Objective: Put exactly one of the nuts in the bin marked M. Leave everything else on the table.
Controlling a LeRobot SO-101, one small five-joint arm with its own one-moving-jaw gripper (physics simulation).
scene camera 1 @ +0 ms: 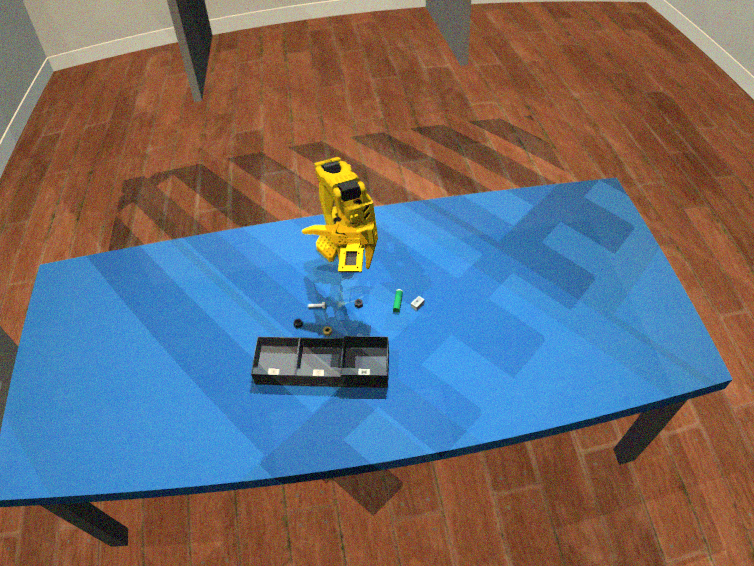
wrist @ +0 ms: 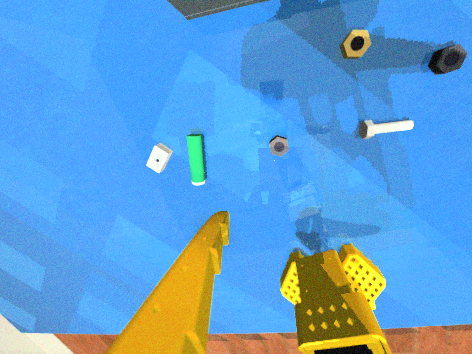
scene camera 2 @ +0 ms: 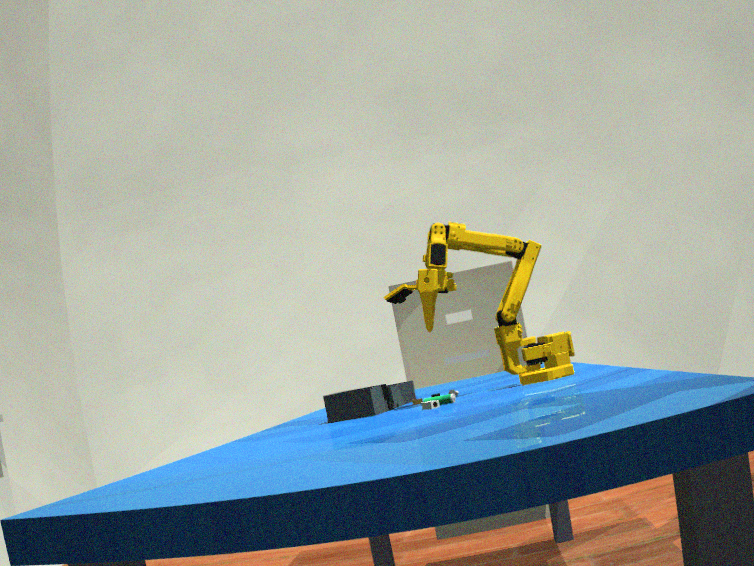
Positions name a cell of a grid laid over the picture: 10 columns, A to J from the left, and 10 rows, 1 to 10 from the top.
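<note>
The scene has a green cylinder (wrist: E4) in it, along with a black three-bin tray (scene camera 1: E7). The black three-bin tray (scene camera 2: E8) is visible to scene camera 2 as well.
</note>
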